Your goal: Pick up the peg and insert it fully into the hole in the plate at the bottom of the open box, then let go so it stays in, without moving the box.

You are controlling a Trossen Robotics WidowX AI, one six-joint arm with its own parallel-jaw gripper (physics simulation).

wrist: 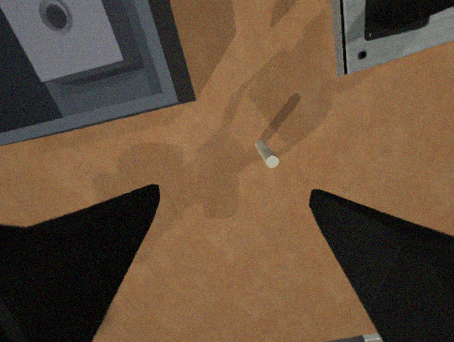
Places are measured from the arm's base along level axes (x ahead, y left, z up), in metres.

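Pixels of known places: gripper, fingertip midpoint: [235, 194].
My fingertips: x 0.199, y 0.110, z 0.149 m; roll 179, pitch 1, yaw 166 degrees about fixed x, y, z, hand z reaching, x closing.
Behind a point stands the place of what it marks.
A pale, thin round peg [267, 154] {x 0.162, y 0.123, z 0.050 m} stands upright on the brown table, right of the view's middle, its round top toward the camera. My gripper [235, 194] {x 0.199, y 0.110, z 0.148 m} is wide open and empty above the table. The peg shows in the space between the fingers, a little beyond the tip line and nearer the right fingertip. The open grey box [172, 82] {x 0.235, y 0.036, z 0.076 m} is at the upper left, partly cut off by the view's edge. Inside it lies a light grey plate [90, 47] {x 0.312, y -0.014, z 0.036 m} with a dark round hole [57, 16] {x 0.338, y -0.048, z 0.024 m}.
A metal base plate [352, 65] {x 0.045, y 0.053, z 0.002 m} with black parts on it stands at the upper right. The brown table [240, 280] {x 0.238, y 0.403, z -0.022 m} spreads below, with several shadows on it. A sliver of a grey and white thing shows at the bottom edge.
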